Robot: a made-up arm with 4 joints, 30 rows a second.
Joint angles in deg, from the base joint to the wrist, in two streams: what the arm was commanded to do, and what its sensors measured. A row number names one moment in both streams.
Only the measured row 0 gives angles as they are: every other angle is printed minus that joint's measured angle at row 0.
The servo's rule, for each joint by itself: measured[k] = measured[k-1] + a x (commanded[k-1-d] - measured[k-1]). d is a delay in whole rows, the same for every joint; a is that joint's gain. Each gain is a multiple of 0.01, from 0.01 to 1. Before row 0 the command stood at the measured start. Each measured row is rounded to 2 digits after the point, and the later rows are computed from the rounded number. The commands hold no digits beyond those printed.
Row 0, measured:
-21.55, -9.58, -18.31, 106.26
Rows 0 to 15, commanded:
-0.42, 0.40, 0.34, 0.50
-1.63, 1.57, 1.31, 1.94
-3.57, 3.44, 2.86, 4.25
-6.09, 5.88, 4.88, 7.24
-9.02, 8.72, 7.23, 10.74
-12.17, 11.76, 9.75, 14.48
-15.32, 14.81, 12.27, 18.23
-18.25, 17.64, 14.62, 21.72
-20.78, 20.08, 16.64, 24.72
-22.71, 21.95, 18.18, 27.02
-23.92, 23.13, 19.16, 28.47
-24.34, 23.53, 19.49, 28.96
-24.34, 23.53, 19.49, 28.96
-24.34, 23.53, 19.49, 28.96
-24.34, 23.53, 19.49, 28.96
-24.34, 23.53, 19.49, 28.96
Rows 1 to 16, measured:
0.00, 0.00, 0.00, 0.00
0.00, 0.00, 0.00, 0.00
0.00, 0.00, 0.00, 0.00
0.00, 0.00, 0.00, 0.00
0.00, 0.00, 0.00, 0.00
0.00, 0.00, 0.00, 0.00
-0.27, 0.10, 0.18, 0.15
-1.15, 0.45, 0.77, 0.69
-2.72, 1.17, 1.86, 1.76
-4.91, 2.30, 3.43, 3.40
-7.58, 3.84, 5.41, 5.60
-10.56, 5.74, 7.67, 8.26
-13.65, 7.92, 10.06, 11.25
-16.64, 10.25, 12.43, 14.39
-19.33, 12.61, 14.62, 17.49
-21.53, 14.85, 16.47, 20.35
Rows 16 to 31, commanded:
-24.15, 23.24, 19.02, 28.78
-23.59, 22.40, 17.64, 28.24
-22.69, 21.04, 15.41, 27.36
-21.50, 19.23, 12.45, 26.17
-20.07, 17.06, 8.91, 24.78
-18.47, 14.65, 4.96, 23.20
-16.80, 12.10, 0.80, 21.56
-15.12, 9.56, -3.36, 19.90
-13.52, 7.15, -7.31, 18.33
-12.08, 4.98, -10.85, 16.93
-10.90, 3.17, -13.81, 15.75
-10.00, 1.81, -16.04, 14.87
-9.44, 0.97, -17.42, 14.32
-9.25, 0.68, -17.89, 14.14
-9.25, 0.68, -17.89, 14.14
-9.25, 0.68, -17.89, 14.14
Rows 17 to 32, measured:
-23.08, 16.84, 17.87, 22.79
-23.90, 18.45, 18.71, 24.64
-24.19, 19.67, 19.12, 25.94
-24.29, 20.60, 19.31, 26.85
-24.32, 21.30, 19.40, 27.48
-24.33, 21.84, 19.45, 27.92
-24.21, 22.18, 19.23, 28.18
-23.81, 22.23, 18.40, 28.20
-23.08, 21.94, 16.85, 27.95
-22.05, 21.29, 14.56, 27.42
-20.76, 20.27, 11.62, 26.63
-19.27, 18.92, 8.16, 25.60
-17.66, 17.28, 4.33, 24.39
-16.01, 15.43, 0.33, 23.04
-14.39, 13.44, -3.64, 21.63
-12.89, 11.41, -7.39, 20.22

